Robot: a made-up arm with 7 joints.
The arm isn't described. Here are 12 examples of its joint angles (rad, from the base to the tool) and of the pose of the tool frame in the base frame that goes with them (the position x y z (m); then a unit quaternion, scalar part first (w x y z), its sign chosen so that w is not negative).
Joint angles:
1: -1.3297 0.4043 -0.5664 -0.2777 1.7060 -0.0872 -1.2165
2: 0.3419 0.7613 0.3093 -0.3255 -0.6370 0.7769 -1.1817
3: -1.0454 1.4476 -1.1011 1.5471 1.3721 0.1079 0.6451
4: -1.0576 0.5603 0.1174 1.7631 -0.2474 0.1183 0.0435
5: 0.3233 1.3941 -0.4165 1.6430 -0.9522 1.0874 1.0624
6: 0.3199 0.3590 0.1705 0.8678 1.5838 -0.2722 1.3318
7: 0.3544 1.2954 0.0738 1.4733 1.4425 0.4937 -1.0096
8: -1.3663 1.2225 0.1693 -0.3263 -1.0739 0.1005 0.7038
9: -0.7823 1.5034 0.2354 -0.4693 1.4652 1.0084 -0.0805
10: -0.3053 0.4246 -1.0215 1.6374 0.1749 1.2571 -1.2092
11: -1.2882 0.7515 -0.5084 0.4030 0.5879 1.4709 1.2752
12: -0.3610 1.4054 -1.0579 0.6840 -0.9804 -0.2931 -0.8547
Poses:
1: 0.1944 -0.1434 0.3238 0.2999 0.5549 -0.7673 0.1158
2: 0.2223 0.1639 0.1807 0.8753 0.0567 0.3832 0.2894
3: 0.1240 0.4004 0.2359 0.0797 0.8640 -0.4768 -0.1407
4: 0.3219 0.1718 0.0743 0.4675 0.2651 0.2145 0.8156
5: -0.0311 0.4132 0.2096 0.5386 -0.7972 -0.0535 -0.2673
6: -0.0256 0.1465 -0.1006 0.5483 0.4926 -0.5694 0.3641
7: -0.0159 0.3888 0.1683 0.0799 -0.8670 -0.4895 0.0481
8: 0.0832 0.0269 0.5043 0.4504 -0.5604 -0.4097 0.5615
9: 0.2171 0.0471 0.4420 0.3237 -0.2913 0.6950 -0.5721
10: 0.0621 0.1807 -0.0839 0.0757 0.7271 0.6550 0.1911
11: 0.3780 0.0312 0.2835 0.2825 -0.3824 0.5578 -0.6802
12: 0.1888 0.2430 0.1134 0.8467 0.3656 0.1827 0.3406
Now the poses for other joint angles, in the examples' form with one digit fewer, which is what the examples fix.
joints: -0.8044 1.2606 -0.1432 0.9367 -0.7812 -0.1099 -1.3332
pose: 0.273 0.284 0.317 0.912 0.062 -0.087 0.396
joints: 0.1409 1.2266 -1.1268 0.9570 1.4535 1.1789 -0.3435
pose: -0.030 0.315 0.054 0.023 -0.880 0.320 0.350
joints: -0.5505 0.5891 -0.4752 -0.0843 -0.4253 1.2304 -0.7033
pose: 0.276 -0.033 0.186 0.861 0.325 0.322 0.223
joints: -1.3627 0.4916 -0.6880 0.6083 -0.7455 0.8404 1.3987
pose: 0.371 -0.099 0.254 0.311 0.275 -0.271 0.869
